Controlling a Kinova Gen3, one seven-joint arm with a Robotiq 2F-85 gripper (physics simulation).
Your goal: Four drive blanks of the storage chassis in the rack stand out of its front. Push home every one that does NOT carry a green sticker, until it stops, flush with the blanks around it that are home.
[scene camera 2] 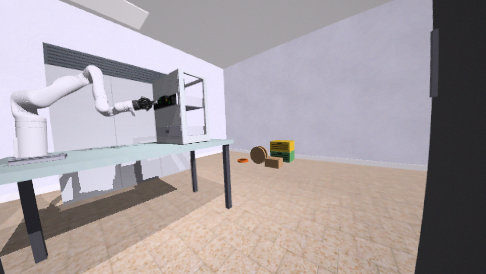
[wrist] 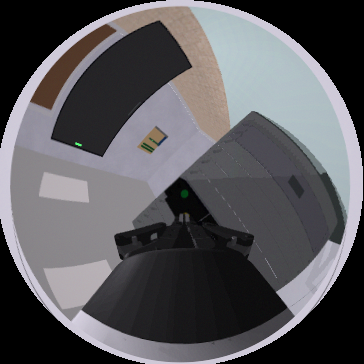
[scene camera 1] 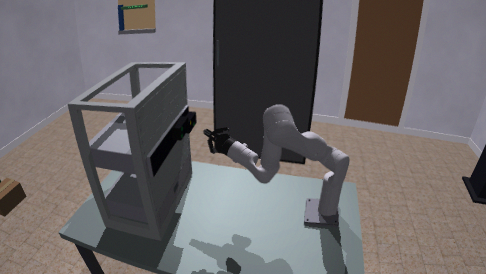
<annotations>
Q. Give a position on a grey rack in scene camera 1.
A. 148, 141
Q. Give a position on a grey rack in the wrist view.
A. At 271, 186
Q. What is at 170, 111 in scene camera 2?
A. A grey rack.
</annotations>
